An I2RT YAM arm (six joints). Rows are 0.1 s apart.
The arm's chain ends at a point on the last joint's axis. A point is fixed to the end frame.
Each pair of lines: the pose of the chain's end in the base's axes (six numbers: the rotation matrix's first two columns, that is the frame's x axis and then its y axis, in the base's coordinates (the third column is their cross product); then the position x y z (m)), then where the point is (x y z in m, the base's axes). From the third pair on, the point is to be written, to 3 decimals.
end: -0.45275, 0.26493, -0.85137, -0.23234, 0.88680, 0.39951, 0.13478, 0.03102, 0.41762
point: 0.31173 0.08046 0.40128
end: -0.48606, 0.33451, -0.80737, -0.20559, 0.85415, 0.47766, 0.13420, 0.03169, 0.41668
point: 0.31079 0.08100 0.39656
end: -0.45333, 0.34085, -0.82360, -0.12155, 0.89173, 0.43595, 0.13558, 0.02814, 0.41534
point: 0.316 0.059 0.393
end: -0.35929, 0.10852, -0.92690, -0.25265, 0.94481, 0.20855, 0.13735, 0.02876, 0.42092
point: 0.316 0.074 0.414
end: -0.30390, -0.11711, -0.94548, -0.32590, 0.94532, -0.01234, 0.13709, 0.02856, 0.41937
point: 0.313 0.085 0.412
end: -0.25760, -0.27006, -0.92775, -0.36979, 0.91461, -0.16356, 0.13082, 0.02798, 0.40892
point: 0.304 0.092 0.400
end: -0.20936, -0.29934, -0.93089, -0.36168, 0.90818, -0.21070, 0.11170, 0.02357, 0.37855
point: 0.285 0.088 0.376
